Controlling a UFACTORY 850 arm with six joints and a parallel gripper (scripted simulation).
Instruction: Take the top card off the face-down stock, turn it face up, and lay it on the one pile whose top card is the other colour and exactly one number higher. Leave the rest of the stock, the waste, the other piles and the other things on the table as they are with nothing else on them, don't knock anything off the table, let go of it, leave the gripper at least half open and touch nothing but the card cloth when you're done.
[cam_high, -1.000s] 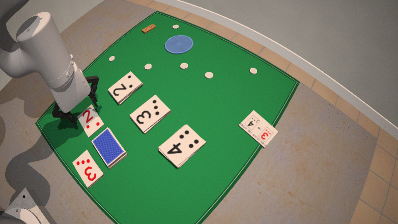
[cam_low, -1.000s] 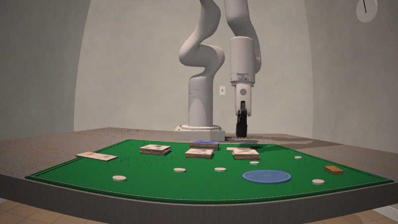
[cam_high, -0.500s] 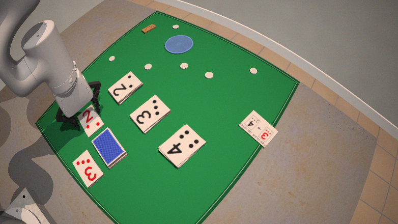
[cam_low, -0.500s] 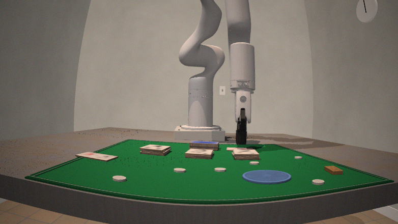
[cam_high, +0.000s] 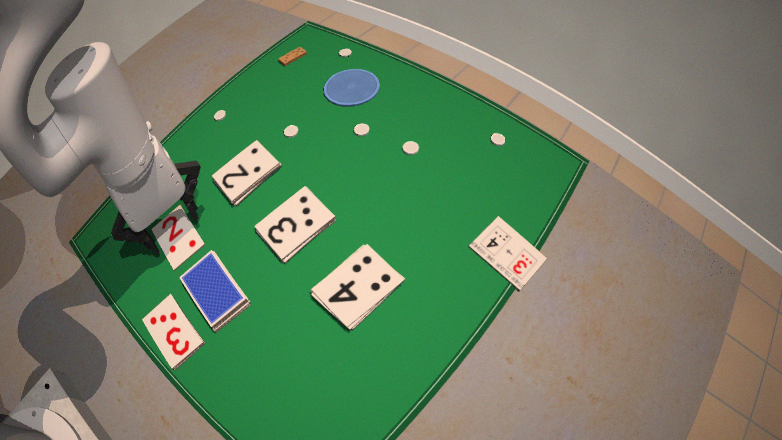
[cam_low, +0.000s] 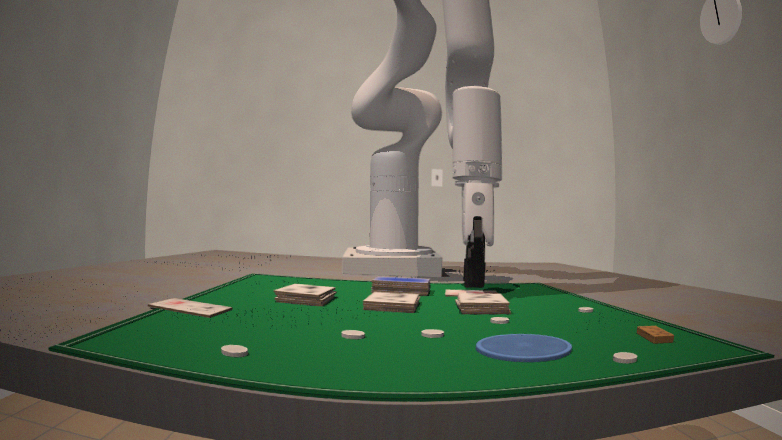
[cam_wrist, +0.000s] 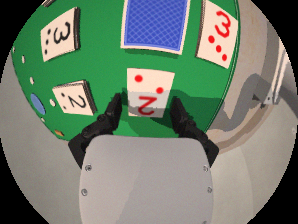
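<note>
Right now my hand is 3 cm above the card. Round my hand: green card cloth: 15 cm ahead, 13 cm to the right, 4 cm below.
</note>
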